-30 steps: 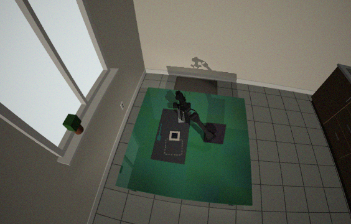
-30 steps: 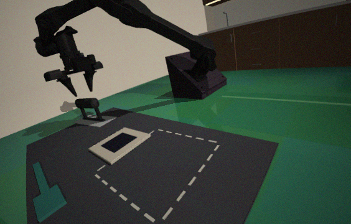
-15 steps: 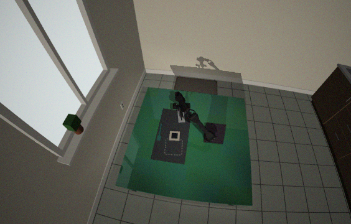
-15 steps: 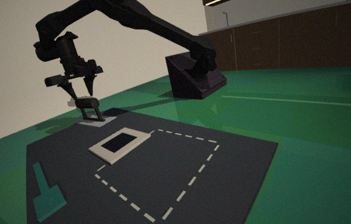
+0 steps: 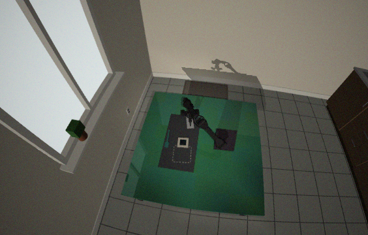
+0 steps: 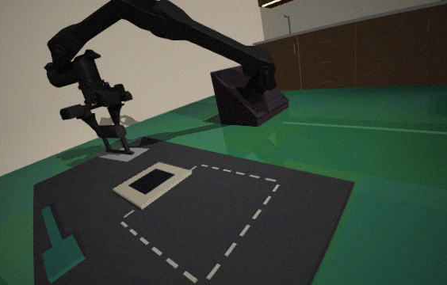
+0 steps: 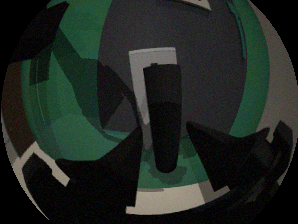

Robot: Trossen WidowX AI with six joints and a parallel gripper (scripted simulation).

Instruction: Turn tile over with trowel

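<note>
My gripper tip is 10 mm past the trowel, 20 mm to the right of it and 30 mm above it. Round my gripper tip: dark mat: 40 mm ahead, 260 mm to the left, 90 mm below; then teal piece: 180 mm ahead, 290 mm to the left, 60 mm below; then tile: 20 mm ahead, 280 mm to the left, 60 mm below.
</note>
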